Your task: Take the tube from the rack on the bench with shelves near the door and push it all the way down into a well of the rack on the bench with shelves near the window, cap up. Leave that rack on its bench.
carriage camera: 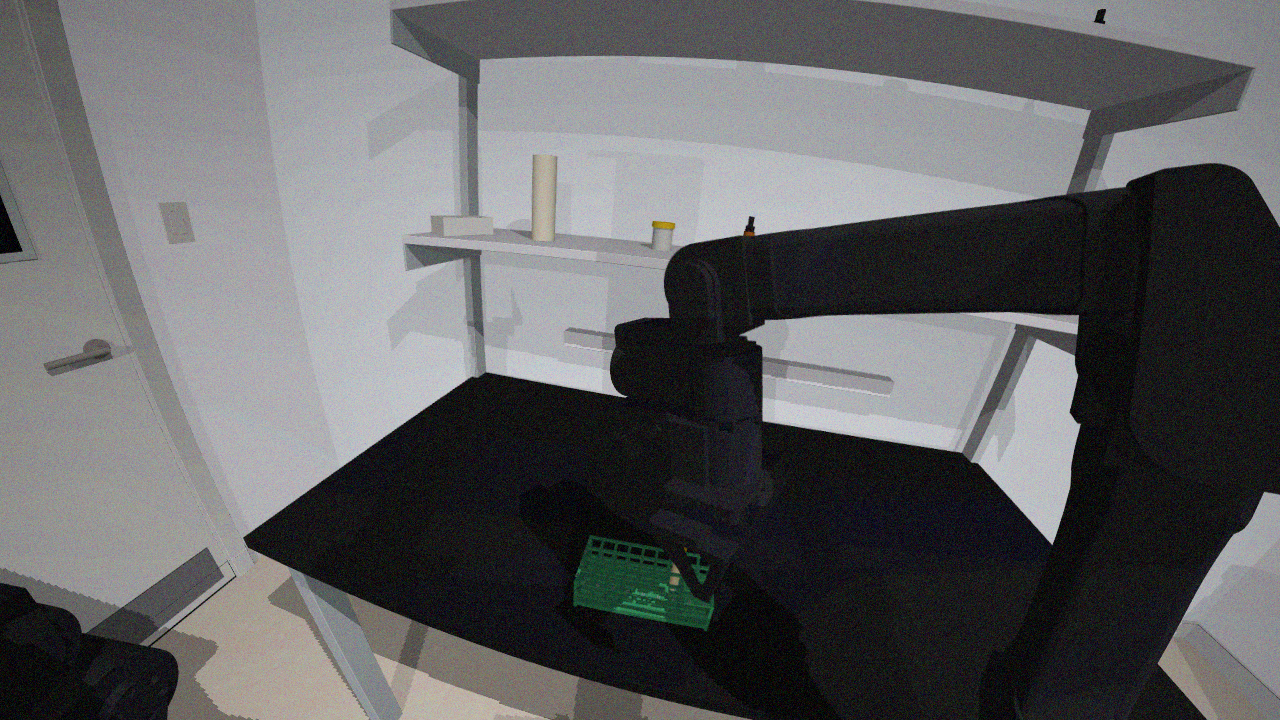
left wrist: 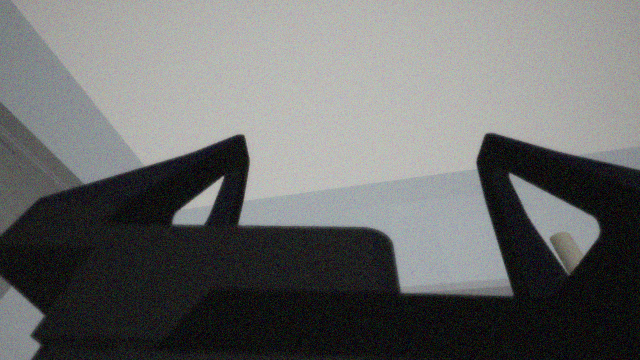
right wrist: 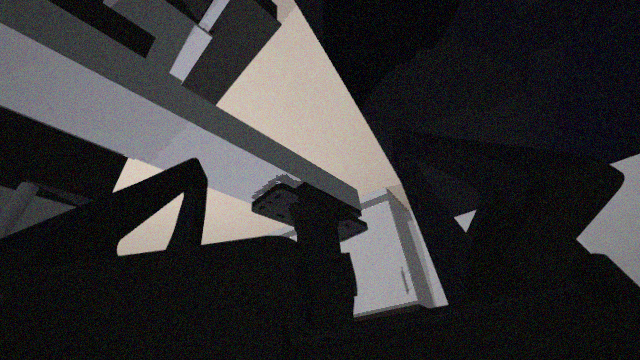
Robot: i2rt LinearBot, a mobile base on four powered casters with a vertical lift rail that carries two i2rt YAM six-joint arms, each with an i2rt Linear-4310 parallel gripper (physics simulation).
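Frame: origin at the left arm's base, x ahead, y left, z up, level; metres.
Where they show: left gripper, between the fingertips: (left wrist: 361, 147); right gripper, between the fingertips: (carriage camera: 727, 565) (right wrist: 297, 154); right arm's base, origin of its link: (right wrist: 315, 215).
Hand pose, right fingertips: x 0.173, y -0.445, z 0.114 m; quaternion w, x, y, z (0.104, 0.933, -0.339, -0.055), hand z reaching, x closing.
After its pixels a point has its place.
The green rack (carriage camera: 626, 591) @[x 0.285, y -0.366, z -0.082 m] stands on the dark bench top (carriage camera: 429, 501) @[x 0.488, y 0.010, z -0.139 m], near its front edge, beside the door. The tube (carriage camera: 674, 574) @[x 0.316, y -0.436, z -0.082 m] stands in the rack's right part; a bit of its yellow-orange cap shows, the rest hidden behind a finger. My right gripper (carriage camera: 700, 586) (right wrist: 297, 154) @[x 0.173, y -0.445, z 0.115 m] is open and empty, tilted, its fingers at the rack's right end, close beside or over the tube; the exact gap cannot be told. The tube and rack do not show in the right wrist view. My left gripper (left wrist: 361, 147) @[x 0.016, y 0.002, z 0.444 m] is open and empty, raised toward wall and ceiling. The window-side rack does not show.
A shelf (carriage camera: 590, 253) @[x 0.685, y -0.267, z 0.314 m] behind the bench holds a pale cylinder (carriage camera: 544, 197) @[x 0.802, y -0.154, z 0.410 m], a box (carriage camera: 461, 225) @[x 0.831, y 0.041, z 0.341 m] and a yellow-lidded jar (carriage camera: 662, 236) @[x 0.791, y -0.409, z 0.349 m]. A larger shelf (carriage camera: 760, 53) @[x 0.867, y -0.587, z 0.756 m] hangs above. The door (carriage camera: 67, 429) @[x 0.581, y 1.062, z -0.154 m] is at the left. A white cabinet (right wrist: 382, 265) @[x -0.571, y -1.896, z -0.303 m] shows beyond the bench edge.
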